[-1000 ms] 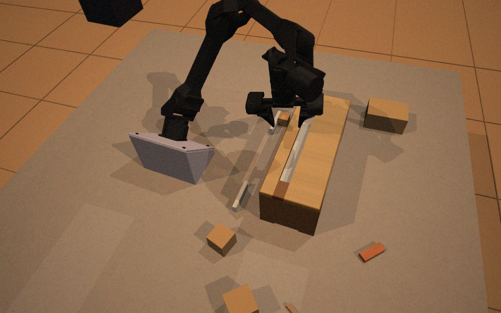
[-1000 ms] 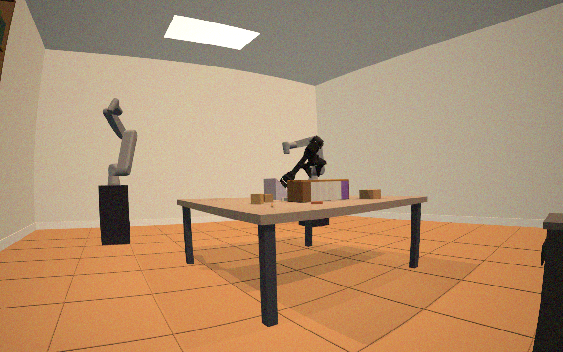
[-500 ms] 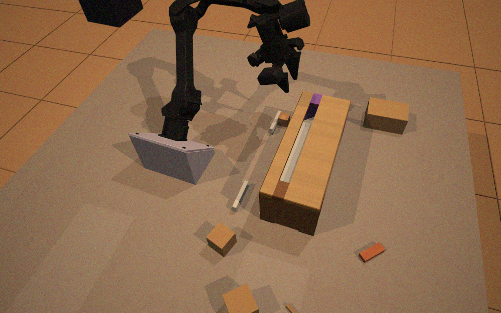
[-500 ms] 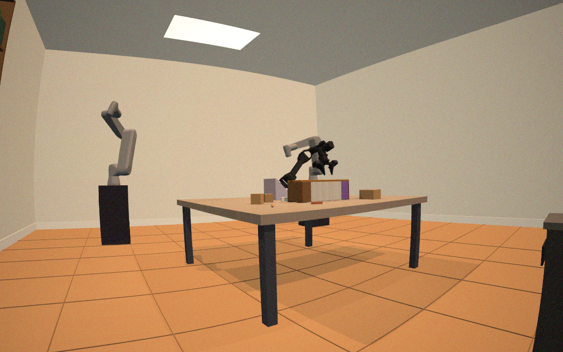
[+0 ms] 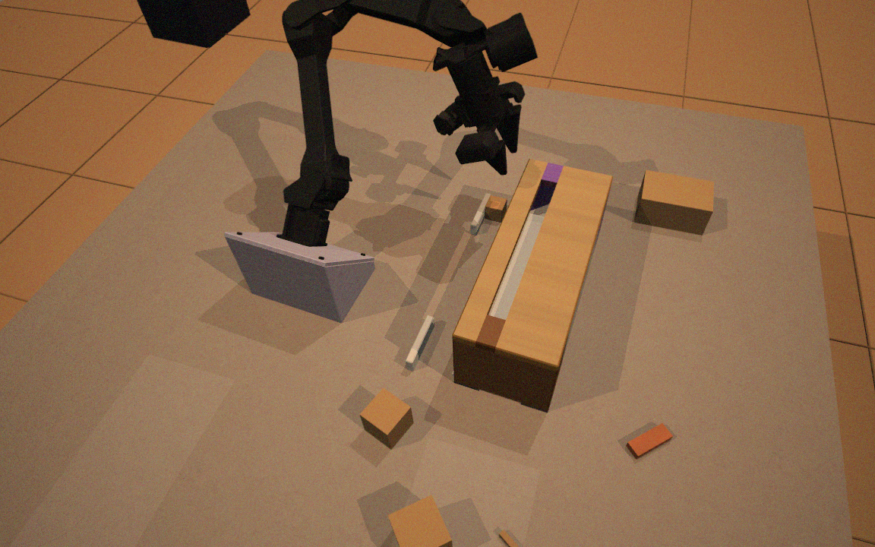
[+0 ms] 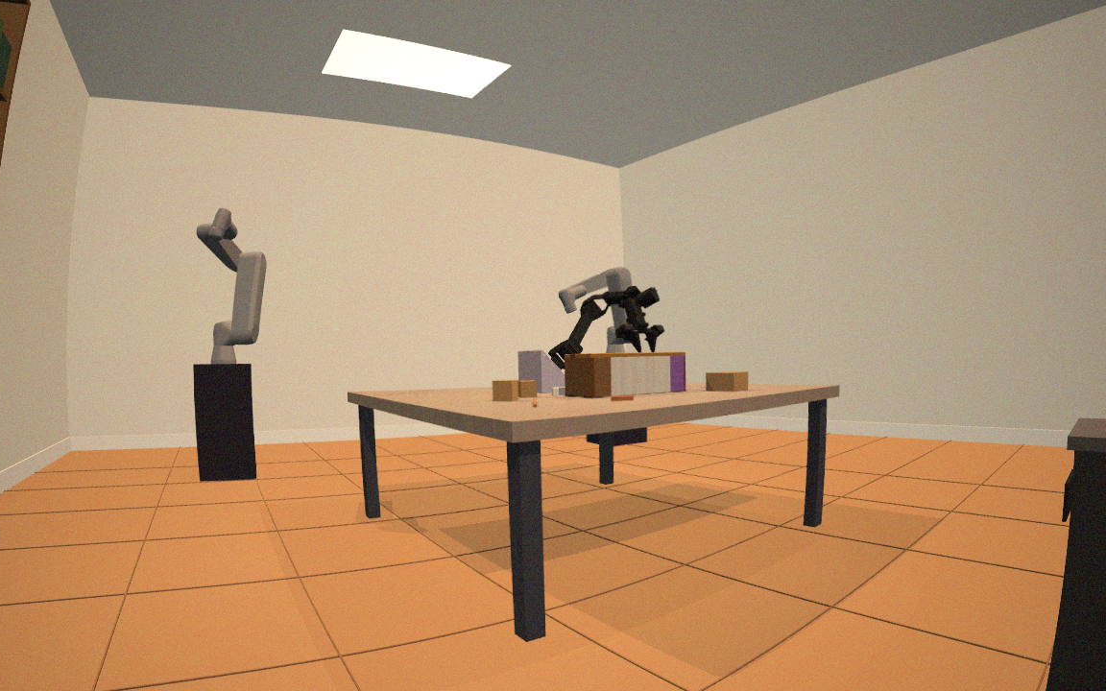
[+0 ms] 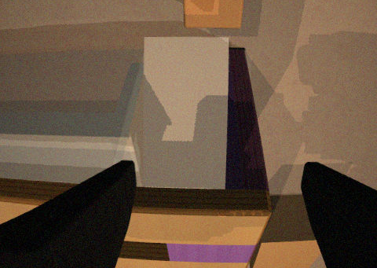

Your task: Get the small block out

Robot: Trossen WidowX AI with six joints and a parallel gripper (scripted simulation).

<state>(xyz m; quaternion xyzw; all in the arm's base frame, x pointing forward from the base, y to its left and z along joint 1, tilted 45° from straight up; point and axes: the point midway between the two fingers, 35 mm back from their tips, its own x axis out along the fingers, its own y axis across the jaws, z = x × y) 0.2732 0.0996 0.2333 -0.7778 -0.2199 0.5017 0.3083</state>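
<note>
The orange block lies 110 mm below my gripper tip and 20 mm behind it. The rest, counted from my gripper tip: long wooden box (160 mm to the right, 70 mm below, 70 mm ahead); flat orange piece (350 mm to the right, 320 mm ahead, 120 mm below).
</note>
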